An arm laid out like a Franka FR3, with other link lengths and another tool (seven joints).
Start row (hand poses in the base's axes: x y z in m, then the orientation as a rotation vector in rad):
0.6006 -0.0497 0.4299 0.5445 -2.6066 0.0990
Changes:
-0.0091 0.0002 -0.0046 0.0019 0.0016 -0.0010
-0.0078 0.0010 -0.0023 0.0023 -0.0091 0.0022
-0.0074 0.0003 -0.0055 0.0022 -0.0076 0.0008
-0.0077 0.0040 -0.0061 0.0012 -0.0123 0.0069
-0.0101 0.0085 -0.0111 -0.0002 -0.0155 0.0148
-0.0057 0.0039 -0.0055 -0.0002 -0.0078 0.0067
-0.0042 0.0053 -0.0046 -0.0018 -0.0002 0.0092
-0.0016 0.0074 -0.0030 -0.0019 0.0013 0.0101
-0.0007 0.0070 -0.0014 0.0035 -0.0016 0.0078
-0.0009 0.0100 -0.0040 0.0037 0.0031 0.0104
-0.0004 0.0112 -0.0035 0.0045 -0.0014 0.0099
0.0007 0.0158 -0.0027 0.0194 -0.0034 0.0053
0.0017 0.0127 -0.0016 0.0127 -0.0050 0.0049
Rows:
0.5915 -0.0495 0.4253 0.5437 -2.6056 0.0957
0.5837 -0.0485 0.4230 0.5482 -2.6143 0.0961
0.5763 -0.0482 0.4175 0.5507 -2.6219 0.0958
0.5686 -0.0442 0.4114 0.5613 -2.6323 0.1001
0.5585 -0.0357 0.4003 0.5823 -2.6434 0.1097
0.5528 -0.0318 0.3948 0.5919 -2.6491 0.1145
0.5486 -0.0265 0.3902 0.6036 -2.6464 0.1196
0.5470 -0.0191 0.3872 0.6163 -2.6420 0.1246
0.5463 -0.0121 0.3858 0.6280 -2.6421 0.1228
0.5454 -0.0021 0.3818 0.6427 -2.6370 0.1199
0.5450 0.0091 0.3783 0.6575 -2.6364 0.1174
0.5457 0.0249 0.3756 0.6713 -2.6423 0.0947
0.5474 0.0376 0.3740 0.6826 -2.6483 0.0812

